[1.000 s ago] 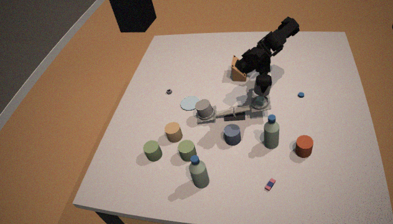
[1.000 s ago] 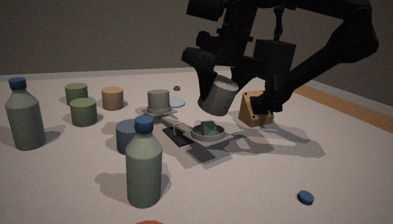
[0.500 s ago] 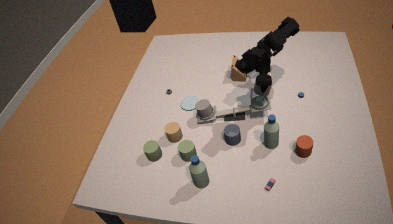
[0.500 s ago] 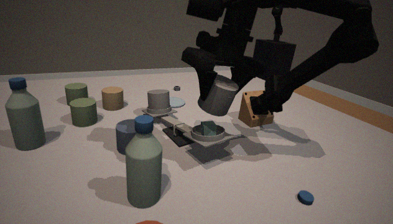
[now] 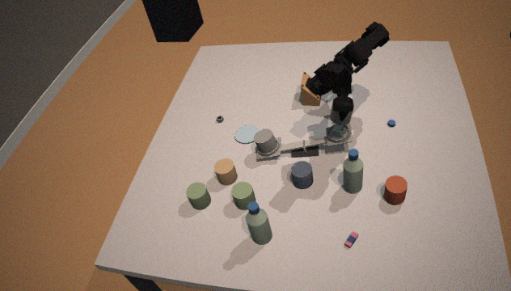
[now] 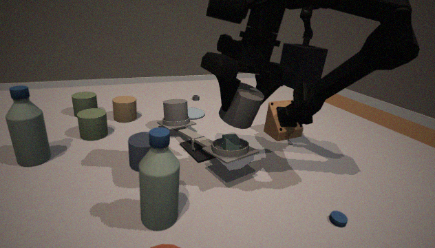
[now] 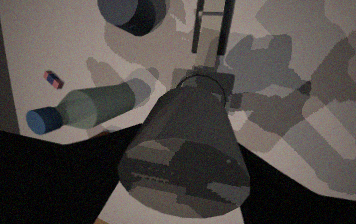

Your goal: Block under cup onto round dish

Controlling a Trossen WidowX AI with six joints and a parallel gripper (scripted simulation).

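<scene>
My gripper tip is 1 cm to the left of the teal block and 8 cm above it. From my gripper tip the other things lie so: blue disc 15 cm behind, 17 cm to the left, 16 cm below; then red can 20 cm ahead, 20 cm to the left, 13 cm below; then balance 3 cm ahead, 13 cm to the right, 13 cm below.
</scene>
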